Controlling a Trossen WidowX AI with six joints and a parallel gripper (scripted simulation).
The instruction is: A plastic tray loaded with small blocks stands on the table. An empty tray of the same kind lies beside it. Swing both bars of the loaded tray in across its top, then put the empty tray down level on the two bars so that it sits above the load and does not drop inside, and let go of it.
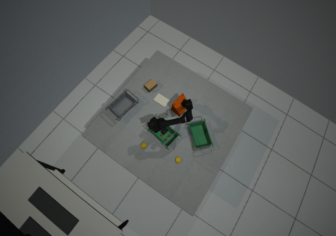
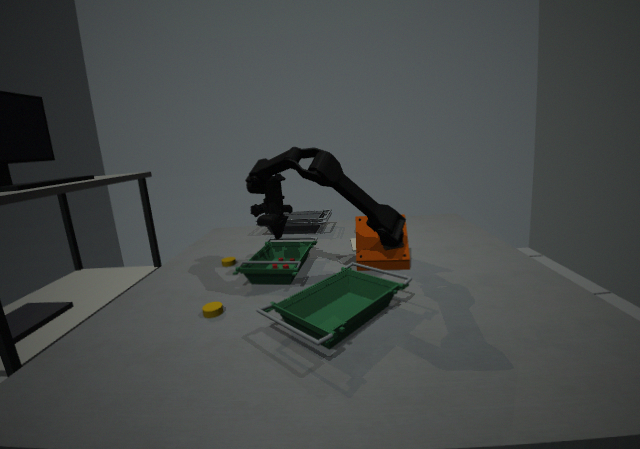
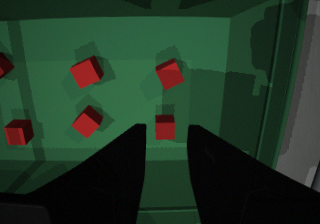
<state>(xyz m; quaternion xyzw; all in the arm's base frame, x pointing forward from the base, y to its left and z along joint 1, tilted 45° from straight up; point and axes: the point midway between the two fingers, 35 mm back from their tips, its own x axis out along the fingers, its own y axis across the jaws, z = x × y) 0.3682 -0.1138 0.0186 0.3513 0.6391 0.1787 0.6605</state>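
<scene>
Now: the green tray 37 cm to the left of my gripper tip, 19 cm behind it and 5 cm below it. Also, from my gripper tip: white pad 31 cm behind, 16 cm to the right, 9 cm below; then brown box 38 cm behind, 34 cm to the right, 7 cm below.
</scene>
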